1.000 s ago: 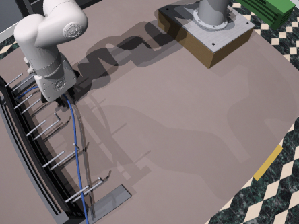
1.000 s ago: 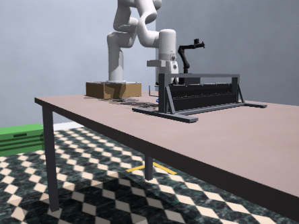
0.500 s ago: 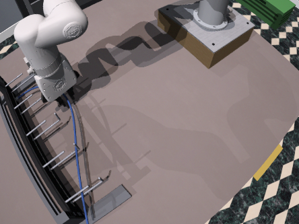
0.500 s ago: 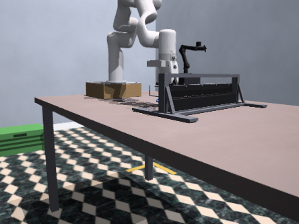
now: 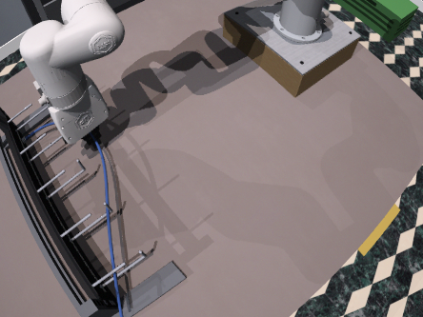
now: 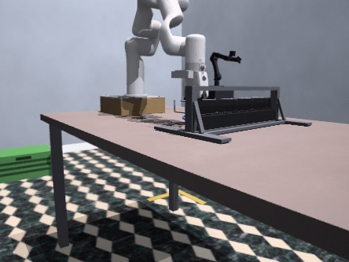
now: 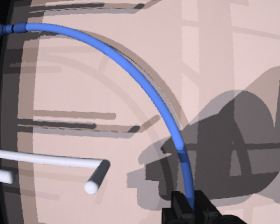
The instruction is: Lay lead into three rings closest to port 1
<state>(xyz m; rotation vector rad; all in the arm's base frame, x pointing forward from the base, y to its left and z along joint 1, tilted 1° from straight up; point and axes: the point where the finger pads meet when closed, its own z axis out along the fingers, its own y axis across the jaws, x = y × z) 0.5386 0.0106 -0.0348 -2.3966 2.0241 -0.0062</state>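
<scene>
Now: hand 160 mm short of the rack, 80 mm to the right of it and 20 mm below it.
</scene>
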